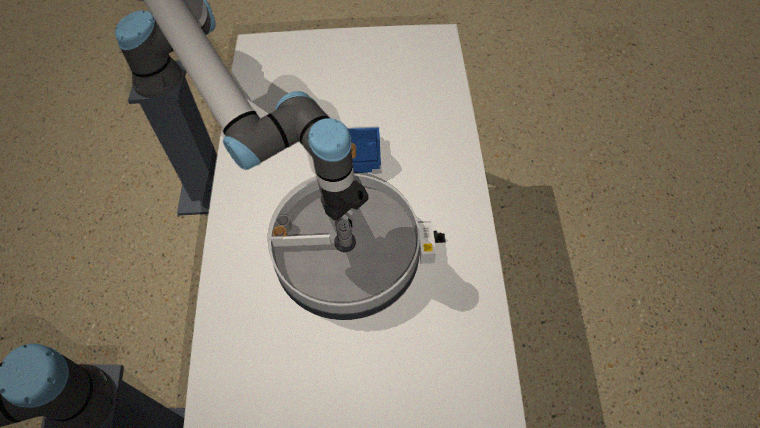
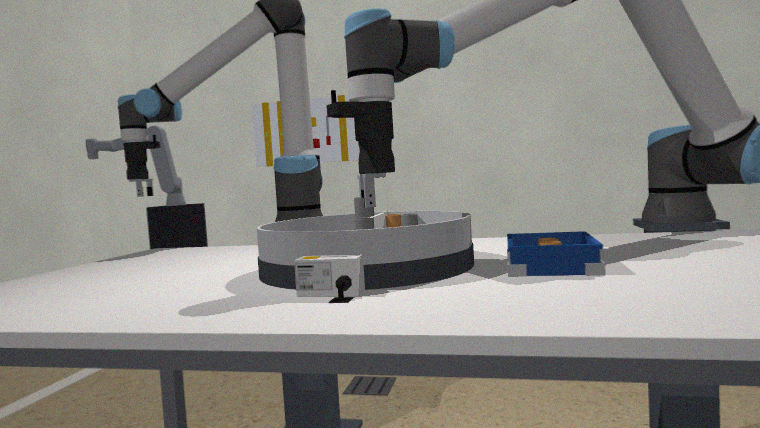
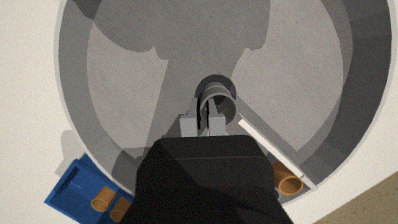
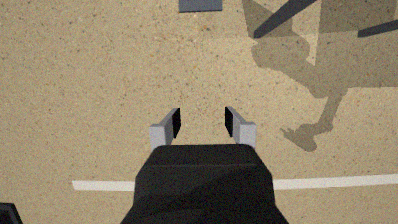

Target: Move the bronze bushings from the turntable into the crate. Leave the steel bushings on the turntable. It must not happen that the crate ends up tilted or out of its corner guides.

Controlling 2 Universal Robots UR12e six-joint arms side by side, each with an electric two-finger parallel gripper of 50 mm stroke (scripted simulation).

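In image 3 I can see my left gripper, and image 4 gives me a view of my right gripper. Besides my grippers, there is a blue crate to be seen in the pictures.
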